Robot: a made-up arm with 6 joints.
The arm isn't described. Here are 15 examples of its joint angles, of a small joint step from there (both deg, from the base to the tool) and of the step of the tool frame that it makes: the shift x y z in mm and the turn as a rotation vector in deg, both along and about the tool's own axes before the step.
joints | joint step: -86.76 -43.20 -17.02 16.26 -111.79 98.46 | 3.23 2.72 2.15 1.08 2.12 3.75
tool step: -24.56 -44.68 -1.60 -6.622 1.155 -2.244
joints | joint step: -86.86 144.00 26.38 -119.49 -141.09 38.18 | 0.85 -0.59 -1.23 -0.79 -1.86 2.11
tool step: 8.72 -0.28 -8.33 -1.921 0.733 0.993
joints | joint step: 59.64 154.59 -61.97 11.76 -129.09 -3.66 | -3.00 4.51 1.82 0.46 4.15 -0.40
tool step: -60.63 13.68 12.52 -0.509 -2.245 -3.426
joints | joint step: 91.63 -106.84 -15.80 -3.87 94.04 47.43 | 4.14 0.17 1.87 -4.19 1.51 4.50
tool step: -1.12 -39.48 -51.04 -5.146 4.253 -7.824
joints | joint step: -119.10 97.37 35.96 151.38 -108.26 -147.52 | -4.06 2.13 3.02 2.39 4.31 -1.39
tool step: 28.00 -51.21 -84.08 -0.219 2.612 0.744
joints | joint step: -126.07 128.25 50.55 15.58 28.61 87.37 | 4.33 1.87 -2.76 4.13 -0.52 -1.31
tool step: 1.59 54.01 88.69 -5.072 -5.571 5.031
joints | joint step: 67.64 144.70 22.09 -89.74 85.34 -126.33 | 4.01 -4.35 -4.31 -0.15 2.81 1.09
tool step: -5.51 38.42 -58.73 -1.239 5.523 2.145
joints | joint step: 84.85 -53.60 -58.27 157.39 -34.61 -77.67 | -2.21 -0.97 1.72 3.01 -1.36 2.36
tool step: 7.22 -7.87 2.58 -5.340 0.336 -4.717
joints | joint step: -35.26 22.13 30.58 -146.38 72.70 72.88 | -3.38 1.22 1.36 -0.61 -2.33 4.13
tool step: 52.27 27.67 46.06 -1.373 -0.619 0.799
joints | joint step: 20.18 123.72 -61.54 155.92 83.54 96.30 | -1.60 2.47 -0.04 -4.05 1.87 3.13
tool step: -12.95 22.18 1.90 -3.076 4.505 -4.247
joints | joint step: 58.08 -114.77 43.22 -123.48 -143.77 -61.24 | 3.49 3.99 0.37 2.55 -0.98 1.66
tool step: -115.43 -96.06 -20.23 0.059 -1.421 3.391
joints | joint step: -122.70 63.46 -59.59 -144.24 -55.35 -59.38 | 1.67 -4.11 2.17 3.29 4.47 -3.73
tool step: -0.98 -13.23 -20.32 -2.692 -0.955 -0.545
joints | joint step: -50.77 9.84 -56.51 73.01 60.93 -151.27 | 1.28 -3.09 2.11 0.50 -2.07 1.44
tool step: -3.20 45.99 -41.26 -6.433 -0.512 0.848
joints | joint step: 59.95 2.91 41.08 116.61 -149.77 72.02 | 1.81 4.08 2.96 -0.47 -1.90 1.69
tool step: -64.25 27.86 38.17 -3.243 -0.396 0.245
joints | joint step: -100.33 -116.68 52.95 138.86 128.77 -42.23 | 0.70 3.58 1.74 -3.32 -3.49 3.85
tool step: 0.17 17.51 -81.33 -4.529 -0.482 -4.597
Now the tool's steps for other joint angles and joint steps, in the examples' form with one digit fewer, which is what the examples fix.
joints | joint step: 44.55 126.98 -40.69 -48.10 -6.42 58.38 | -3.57 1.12 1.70 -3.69 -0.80 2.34
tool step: 24.0 6.3 10.2 1.78 -1.19 4.29
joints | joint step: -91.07 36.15 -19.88 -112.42 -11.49 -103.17 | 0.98 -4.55 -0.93 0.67 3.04 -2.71
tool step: -55.3 -34.0 -6.8 0.72 3.03 0.40
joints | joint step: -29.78 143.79 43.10 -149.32 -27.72 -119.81 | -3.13 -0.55 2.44 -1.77 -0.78 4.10
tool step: 22.1 -57.9 -15.7 -0.31 1.16 -4.70
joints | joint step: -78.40 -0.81 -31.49 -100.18 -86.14 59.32 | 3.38 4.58 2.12 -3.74 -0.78 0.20
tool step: 55.2 -50.5 18.1 2.92 0.04 3.54
